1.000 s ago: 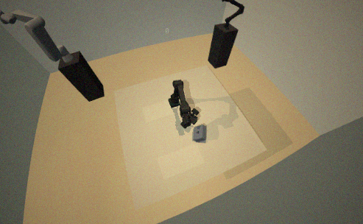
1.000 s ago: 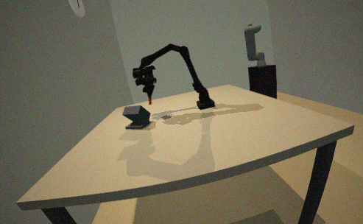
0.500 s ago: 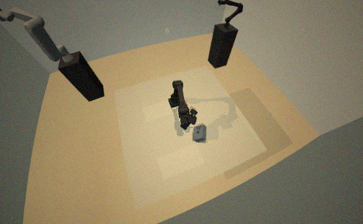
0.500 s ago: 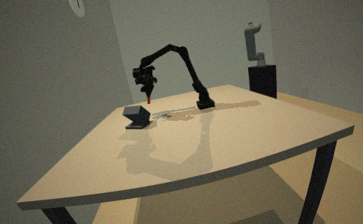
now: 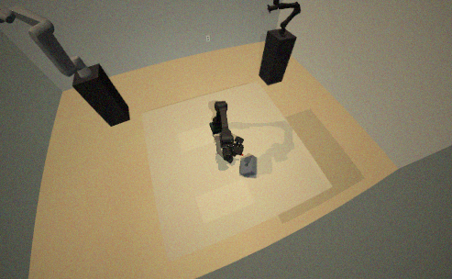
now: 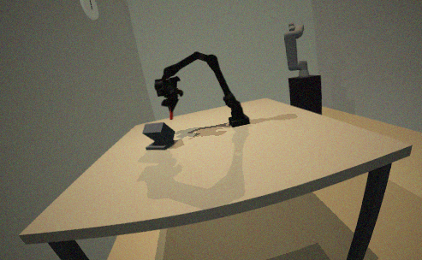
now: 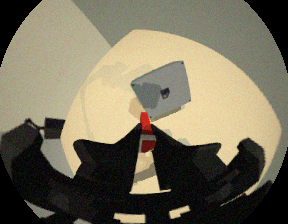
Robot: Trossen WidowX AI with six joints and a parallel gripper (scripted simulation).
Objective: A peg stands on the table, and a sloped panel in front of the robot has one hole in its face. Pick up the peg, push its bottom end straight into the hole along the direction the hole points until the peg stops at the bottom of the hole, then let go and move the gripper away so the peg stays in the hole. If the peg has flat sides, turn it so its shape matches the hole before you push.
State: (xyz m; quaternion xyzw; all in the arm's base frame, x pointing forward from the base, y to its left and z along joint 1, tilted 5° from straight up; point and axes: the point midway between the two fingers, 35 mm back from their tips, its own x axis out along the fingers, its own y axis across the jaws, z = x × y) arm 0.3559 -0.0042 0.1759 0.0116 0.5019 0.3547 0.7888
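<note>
My gripper tip is now 90 mm short of the grey sloped panel, 40 mm to the right of it and 80 mm above it. Round my gripper tip: red peg: 10 mm to the right, 10 mm above.
</note>
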